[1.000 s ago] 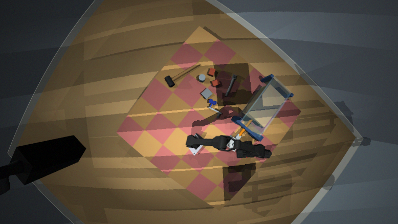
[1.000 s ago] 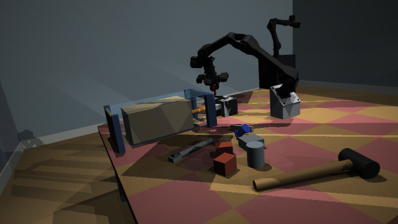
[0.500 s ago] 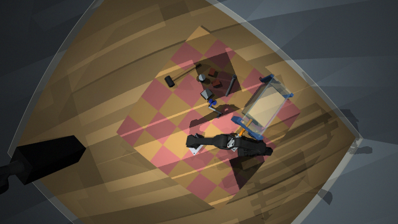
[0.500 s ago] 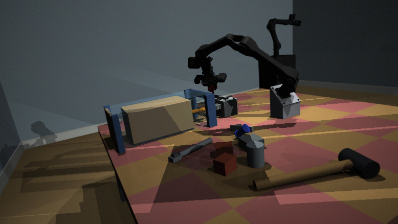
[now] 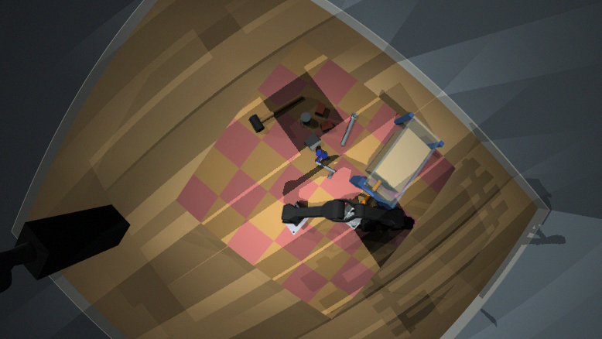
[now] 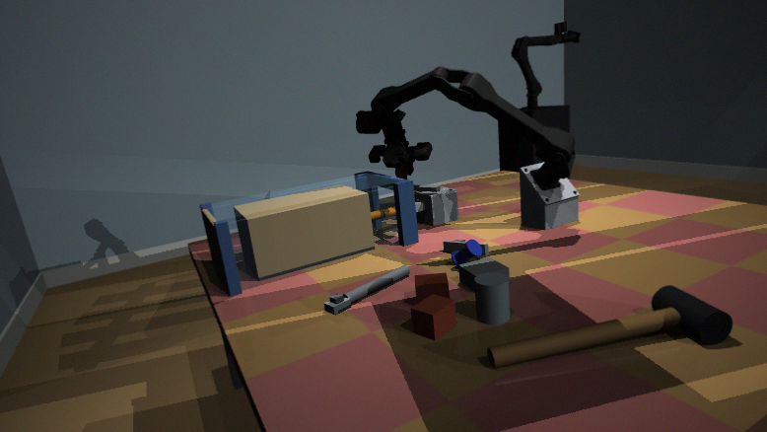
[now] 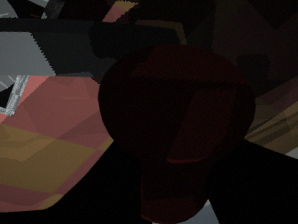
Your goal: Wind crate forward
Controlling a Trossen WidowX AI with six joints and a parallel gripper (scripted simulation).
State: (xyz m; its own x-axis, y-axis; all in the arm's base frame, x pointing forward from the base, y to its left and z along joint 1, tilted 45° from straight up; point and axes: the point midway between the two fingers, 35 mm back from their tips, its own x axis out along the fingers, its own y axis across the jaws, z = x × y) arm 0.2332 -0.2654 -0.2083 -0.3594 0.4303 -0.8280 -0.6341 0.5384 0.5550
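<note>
My gripper tip is 1 cm past the grey crank arm, 4 cm to the right of it and 3 cm above it. The rest, counted from my gripper tip: grey winch: 5 cm behind, 9 cm to the left, 10 cm below; then red knob: 1 cm ahead, 1 cm to the left; then clear-panelled cubby: 37 cm ahead, 11 cm to the left, 2 cm below.
</note>
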